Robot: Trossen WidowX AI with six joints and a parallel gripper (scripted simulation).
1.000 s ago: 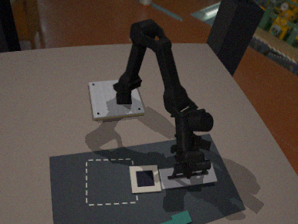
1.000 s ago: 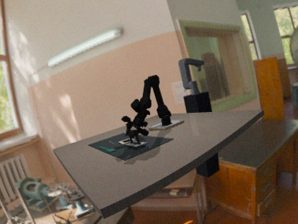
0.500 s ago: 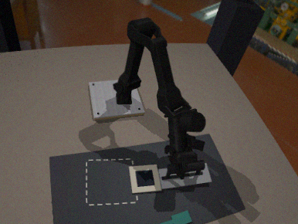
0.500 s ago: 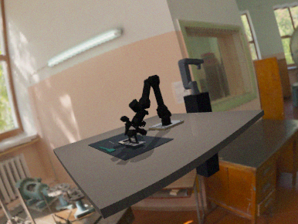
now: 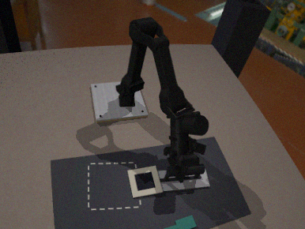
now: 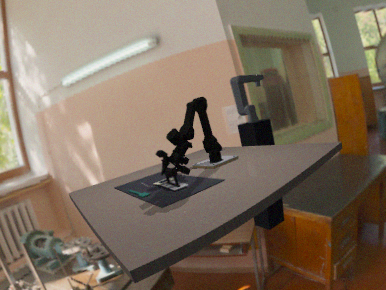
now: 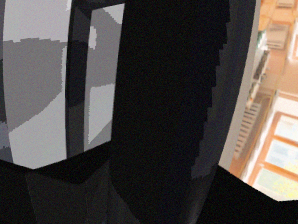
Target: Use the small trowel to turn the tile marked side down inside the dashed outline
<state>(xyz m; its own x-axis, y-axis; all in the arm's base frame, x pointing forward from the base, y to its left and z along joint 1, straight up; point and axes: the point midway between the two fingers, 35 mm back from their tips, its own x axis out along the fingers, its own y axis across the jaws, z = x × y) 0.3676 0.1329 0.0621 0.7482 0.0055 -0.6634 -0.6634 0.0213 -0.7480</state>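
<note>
Now: the tile 100 mm to the right of my gripper tip, 50 mm below it and 30 mm behind it. Also, from my gripper tip: dark mat (80 mm to the right, 70 mm below); teal strip (140 mm ahead, 50 mm below, 40 mm to the right); trowel (30 mm behind, 10 mm below).
</note>
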